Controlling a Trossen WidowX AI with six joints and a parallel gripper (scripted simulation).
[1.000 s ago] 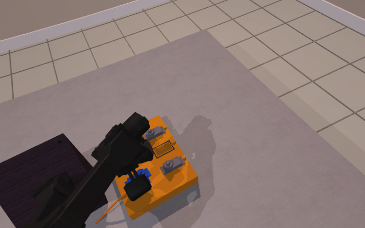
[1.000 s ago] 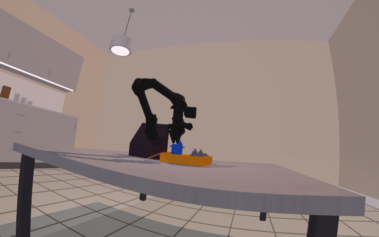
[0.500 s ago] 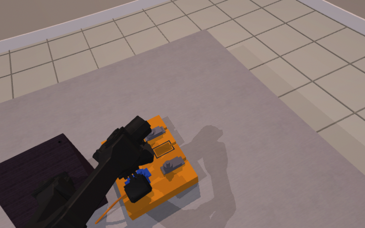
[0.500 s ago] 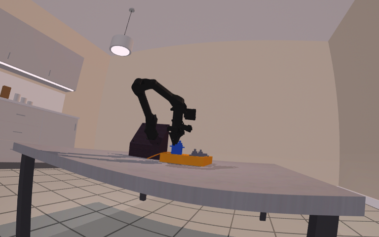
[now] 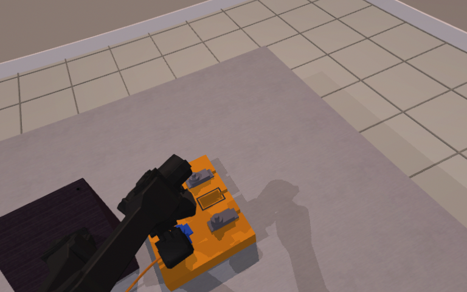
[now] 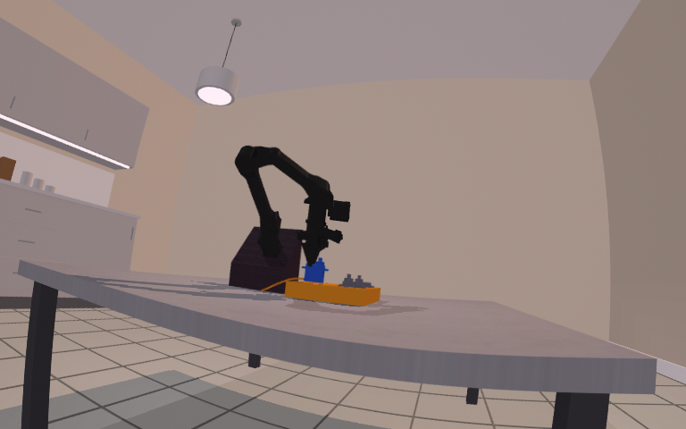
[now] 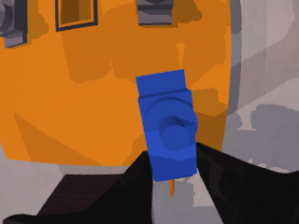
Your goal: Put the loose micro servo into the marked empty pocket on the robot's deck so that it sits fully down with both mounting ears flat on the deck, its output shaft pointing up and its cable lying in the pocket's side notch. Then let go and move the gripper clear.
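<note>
The orange deck is 3 cm ahead of my gripper tip, 8 cm to the left of it and 8 cm below it.
</note>
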